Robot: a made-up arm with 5 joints.
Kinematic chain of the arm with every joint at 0, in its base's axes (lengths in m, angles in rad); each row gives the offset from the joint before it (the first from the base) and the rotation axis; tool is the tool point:
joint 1: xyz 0 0 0.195 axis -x
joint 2: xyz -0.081 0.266 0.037 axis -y
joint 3: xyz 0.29 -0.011 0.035 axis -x
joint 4: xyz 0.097 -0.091 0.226 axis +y
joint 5: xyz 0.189 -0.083 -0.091 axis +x
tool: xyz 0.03 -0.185 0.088
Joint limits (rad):
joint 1: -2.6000..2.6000
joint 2: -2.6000..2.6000
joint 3: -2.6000..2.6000
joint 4: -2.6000..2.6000
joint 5: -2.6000..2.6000
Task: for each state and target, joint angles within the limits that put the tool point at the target. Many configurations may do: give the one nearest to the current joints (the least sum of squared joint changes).
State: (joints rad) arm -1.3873 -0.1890 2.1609 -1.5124 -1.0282
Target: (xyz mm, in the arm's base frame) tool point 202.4 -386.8 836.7
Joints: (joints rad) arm -1.9137 -0.0824 1.8027 -1.5826 -0.9648
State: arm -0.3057 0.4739 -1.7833 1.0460 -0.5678
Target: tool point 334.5 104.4 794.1
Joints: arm -0.4056 1.2455 -2.1621 0.9928 -0.6187
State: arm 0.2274 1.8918 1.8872 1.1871 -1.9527
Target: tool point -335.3 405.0 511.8
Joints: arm 0.3367 2.0565 1.8795 1.3474 -2.0409
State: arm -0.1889 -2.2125 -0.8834 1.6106 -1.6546
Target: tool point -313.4 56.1 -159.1
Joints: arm 0.3780 -2.0683 -0.6687 1.8892 -1.4819
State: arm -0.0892 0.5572 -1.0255 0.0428 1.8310
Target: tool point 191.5 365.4 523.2
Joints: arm 0.1006 1.2124 -1.1686 0.6056 2.2207
